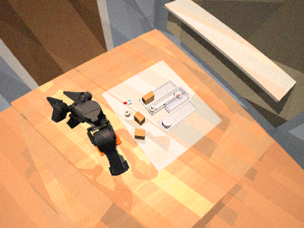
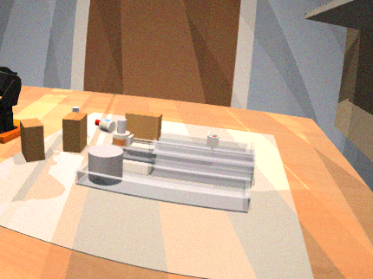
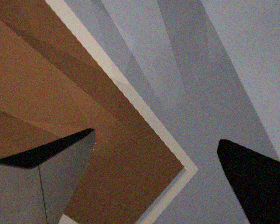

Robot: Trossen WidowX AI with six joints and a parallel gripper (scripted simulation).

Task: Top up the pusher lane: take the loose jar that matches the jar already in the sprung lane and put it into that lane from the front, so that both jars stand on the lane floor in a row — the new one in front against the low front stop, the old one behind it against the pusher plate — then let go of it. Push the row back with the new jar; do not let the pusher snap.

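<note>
The wide grey cylinder lies 48 cm below my gripper tip, 46 cm ahead of it and 13 cm to the right of it.
</note>
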